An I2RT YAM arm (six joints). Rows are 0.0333 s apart.
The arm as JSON. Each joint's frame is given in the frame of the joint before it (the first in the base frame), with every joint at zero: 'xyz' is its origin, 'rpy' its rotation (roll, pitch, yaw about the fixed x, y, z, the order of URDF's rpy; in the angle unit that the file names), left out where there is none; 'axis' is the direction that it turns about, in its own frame. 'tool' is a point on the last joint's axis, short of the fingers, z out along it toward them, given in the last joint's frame.
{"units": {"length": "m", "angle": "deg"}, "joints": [
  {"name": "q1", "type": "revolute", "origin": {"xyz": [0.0, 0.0, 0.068]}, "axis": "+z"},
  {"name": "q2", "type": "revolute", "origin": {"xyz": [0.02, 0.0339, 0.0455]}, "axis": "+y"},
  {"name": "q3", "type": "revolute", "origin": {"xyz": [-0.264, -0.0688, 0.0]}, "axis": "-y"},
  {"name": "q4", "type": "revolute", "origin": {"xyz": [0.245, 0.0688, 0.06]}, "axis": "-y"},
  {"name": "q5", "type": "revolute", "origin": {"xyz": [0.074, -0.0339, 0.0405]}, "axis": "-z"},
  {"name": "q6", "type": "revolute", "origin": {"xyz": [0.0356, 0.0, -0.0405]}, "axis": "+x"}
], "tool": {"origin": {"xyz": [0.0, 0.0, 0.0], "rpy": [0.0, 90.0, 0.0]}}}
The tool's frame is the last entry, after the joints.
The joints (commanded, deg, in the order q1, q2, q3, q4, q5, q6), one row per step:
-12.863 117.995 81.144 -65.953 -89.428 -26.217
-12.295 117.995 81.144 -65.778 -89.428 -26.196
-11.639 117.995 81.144 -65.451 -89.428 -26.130
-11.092 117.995 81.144 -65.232 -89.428 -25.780
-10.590 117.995 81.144 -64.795 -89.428 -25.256
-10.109 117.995 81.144 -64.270 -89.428 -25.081
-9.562 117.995 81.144 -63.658 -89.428 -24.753
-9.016 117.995 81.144 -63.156 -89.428 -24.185
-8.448 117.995 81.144 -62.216 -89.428 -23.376
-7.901 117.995 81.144 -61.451 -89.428 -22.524
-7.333 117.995 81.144 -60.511 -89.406 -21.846
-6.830 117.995 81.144 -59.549 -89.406 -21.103
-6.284 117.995 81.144 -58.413 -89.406 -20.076
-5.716 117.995 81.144 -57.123 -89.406 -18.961
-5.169 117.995 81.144 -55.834 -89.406 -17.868
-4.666 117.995 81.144 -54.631 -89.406 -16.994
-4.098 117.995 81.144 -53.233 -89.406 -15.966
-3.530 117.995 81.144 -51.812 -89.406 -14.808
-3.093 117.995 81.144 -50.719 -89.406 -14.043
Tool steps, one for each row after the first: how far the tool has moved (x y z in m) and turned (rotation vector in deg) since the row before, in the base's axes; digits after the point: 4 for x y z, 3 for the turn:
0.0006 0.0035 0.0000 -0.034 -0.150 0.568
0.0009 0.0040 -0.0001 -0.054 -0.255 0.655
0.0006 0.0034 -0.0001 0.025 0.129 0.544
0.0008 0.0031 -0.0001 0.015 0.086 0.497
0.0009 0.0029 -0.0001 -0.063 -0.344 0.479
0.0010 0.0033 -0.0001 -0.049 -0.280 0.544
0.0009 0.0034 -0.0001 0.010 0.065 0.540
0.0014 0.0034 -0.0002 -0.021 -0.129 0.560
0.0011 0.0034 -0.0001 0.011 0.086 0.539
0.0013 0.0035 -0.0002 -0.057 -0.257 0.564
0.0013 0.0031 -0.0001 -0.028 -0.217 0.495
0.0015 0.0034 -0.0001 -0.014 -0.108 0.535
0.0017 0.0035 -0.0001 -0.019 -0.174 0.556
0.0017 0.0034 -0.0001 -0.019 -0.195 0.536
0.0015 0.0032 -0.0001 -0.029 -0.328 0.494
0.0017 0.0036 0.0000 -0.028 -0.369 0.557
0.0017 0.0036 0.0000 -0.017 -0.262 0.556
0.0013 0.0028 0.0000 -0.019 -0.328 0.429

